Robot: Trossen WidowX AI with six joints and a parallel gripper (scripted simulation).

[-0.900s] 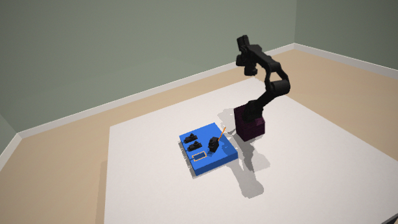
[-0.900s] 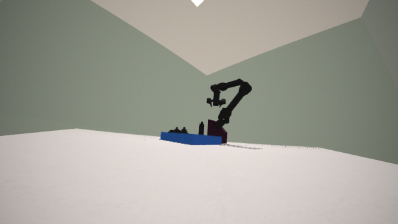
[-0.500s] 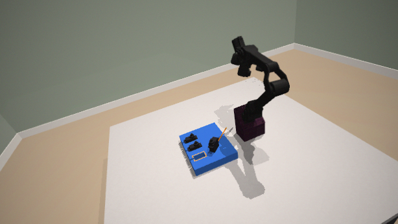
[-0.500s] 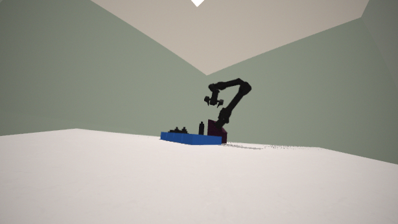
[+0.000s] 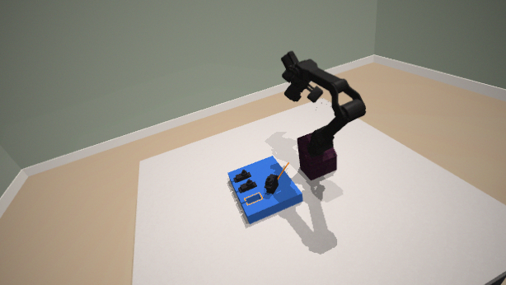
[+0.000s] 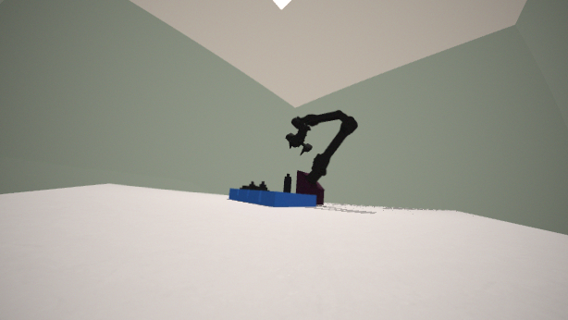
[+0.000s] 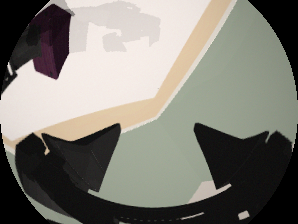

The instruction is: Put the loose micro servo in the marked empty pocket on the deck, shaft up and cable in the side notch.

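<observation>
My gripper tip is now 280 mm short of the blue deck, 180 mm to the right of it and 320 mm above it.
</observation>
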